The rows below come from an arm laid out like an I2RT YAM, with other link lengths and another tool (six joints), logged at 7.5 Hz.
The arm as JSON. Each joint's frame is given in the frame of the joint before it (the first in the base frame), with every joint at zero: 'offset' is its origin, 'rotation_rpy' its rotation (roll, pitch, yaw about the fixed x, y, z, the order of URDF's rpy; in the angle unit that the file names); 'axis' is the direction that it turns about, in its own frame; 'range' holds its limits. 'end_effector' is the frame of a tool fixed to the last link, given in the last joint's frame.
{
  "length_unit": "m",
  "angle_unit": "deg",
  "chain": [
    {
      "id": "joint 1",
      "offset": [
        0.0,
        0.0,
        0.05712
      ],
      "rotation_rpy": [
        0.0,
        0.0,
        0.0
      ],
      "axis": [
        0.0,
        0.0,
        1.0
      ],
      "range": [
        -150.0,
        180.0
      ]
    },
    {
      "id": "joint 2",
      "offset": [
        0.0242,
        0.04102,
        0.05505
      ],
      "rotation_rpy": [
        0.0,
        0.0,
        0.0
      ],
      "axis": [
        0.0,
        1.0,
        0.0
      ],
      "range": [
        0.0,
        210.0
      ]
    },
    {
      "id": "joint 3",
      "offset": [
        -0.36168,
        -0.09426,
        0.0
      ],
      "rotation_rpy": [
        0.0,
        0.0,
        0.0
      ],
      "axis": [
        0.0,
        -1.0,
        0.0
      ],
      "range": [
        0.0,
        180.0
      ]
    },
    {
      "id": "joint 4",
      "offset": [
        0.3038,
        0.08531,
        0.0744
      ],
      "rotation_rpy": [
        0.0,
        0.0,
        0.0
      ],
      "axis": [
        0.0,
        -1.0,
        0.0
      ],
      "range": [
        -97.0,
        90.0
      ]
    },
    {
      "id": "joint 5",
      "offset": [
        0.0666,
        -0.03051,
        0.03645
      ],
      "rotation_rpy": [
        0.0,
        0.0,
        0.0
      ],
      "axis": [
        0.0,
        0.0,
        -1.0
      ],
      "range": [
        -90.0,
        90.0
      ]
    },
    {
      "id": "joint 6",
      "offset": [
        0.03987,
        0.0,
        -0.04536
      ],
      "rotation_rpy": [
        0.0,
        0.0,
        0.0
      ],
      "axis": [
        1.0,
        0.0,
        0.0
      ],
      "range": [
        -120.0,
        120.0
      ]
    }
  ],
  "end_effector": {
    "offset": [
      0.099,
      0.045,
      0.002
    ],
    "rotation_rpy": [
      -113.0,
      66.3,
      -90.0
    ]
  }
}
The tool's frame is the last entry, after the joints.
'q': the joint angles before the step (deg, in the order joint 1, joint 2, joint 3, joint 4, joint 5, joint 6). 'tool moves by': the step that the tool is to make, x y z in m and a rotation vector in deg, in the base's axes. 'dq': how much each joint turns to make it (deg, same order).
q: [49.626 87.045 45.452 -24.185 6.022 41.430]
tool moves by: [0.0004 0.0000 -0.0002 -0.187 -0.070 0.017]
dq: [0.005 0.089 0.089 -0.088 0.154 -0.083]
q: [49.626 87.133 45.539 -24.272 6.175 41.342]
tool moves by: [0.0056 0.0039 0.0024 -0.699 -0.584 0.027]
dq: [0.009 0.895 1.450 -0.665 0.812 -0.385]
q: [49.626 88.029 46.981 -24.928 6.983 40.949]
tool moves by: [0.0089 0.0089 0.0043 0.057 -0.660 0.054]
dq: [-0.027 1.479 2.166 -0.182 0.391 -0.267]
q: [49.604 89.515 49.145 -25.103 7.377 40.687]
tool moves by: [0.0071 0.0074 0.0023 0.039 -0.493 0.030]
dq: [0.009 1.307 1.665 0.013 0.309 -0.167]
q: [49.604 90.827 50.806 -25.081 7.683 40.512]
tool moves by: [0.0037 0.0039 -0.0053 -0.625 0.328 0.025]
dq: [-0.002 1.490 0.726 0.088 0.130 -0.090]
